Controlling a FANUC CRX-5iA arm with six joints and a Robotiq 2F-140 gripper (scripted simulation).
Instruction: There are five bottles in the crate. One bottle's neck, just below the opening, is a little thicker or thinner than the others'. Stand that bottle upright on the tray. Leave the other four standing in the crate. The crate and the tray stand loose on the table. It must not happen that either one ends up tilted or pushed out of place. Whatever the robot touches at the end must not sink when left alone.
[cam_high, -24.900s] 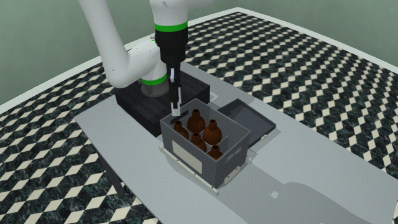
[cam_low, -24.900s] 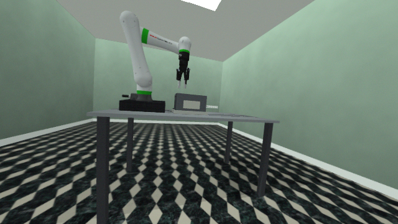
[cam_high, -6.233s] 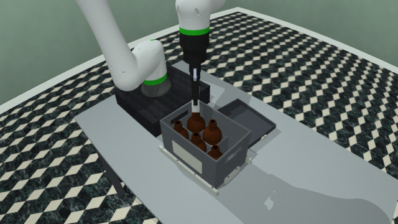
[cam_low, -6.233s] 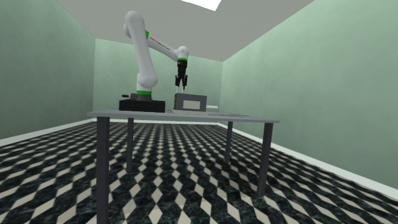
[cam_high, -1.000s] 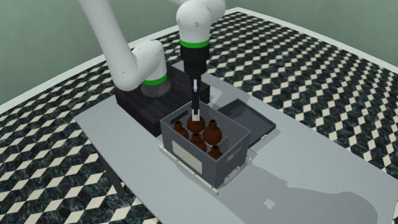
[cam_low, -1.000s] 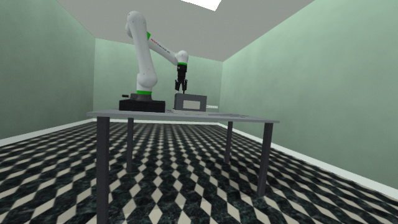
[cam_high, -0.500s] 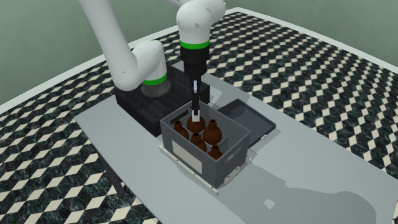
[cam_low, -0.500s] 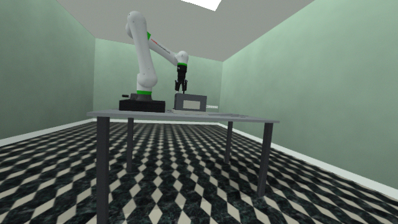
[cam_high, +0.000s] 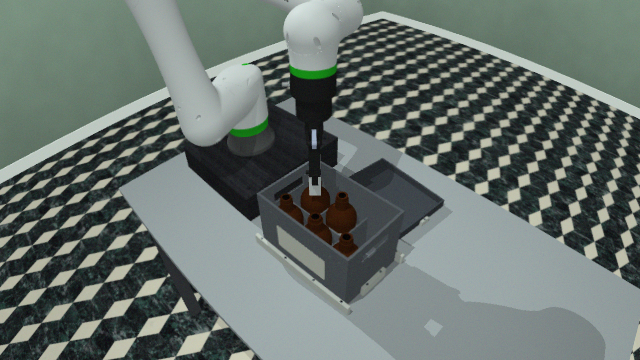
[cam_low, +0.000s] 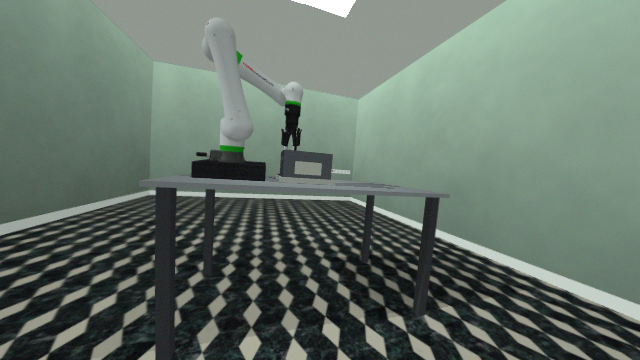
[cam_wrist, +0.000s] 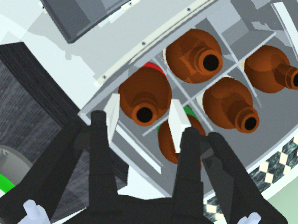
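Right now my hand is 8 cm above the glass bottle. Also, from my hand: brown bottle 10 cm ahead, 8 cm below, 7 cm to the right; crate 10 cm ahead, 9 cm below, 3 cm to the right; dark grey tray 23 cm to the left, 16 cm below, 4 cm ahead.
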